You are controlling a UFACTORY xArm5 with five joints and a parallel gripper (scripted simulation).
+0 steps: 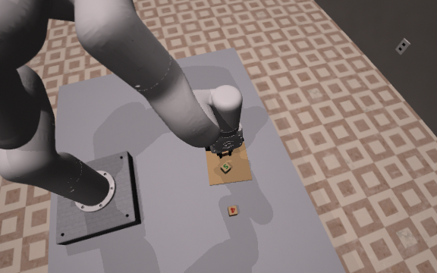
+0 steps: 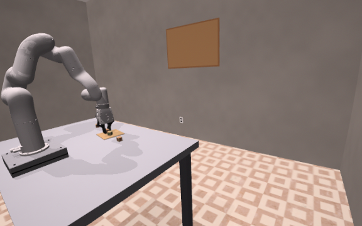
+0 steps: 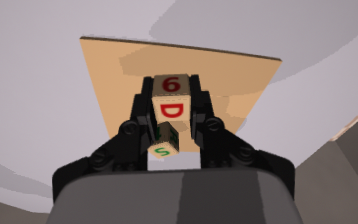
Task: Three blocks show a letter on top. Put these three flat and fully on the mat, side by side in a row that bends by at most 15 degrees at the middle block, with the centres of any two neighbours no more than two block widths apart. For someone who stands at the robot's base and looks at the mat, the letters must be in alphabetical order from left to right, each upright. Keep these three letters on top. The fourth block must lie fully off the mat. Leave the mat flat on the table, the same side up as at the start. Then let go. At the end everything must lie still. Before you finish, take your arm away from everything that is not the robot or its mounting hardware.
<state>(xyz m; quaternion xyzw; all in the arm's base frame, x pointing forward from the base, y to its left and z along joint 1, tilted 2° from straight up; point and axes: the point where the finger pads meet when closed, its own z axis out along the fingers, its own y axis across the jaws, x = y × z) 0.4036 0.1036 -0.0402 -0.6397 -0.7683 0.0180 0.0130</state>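
My gripper is now 3 cm to the left of the tan mat, 2 cm above it and 1 cm short of it. The rest, counted from my hand: wooden letter block (1 cm below).
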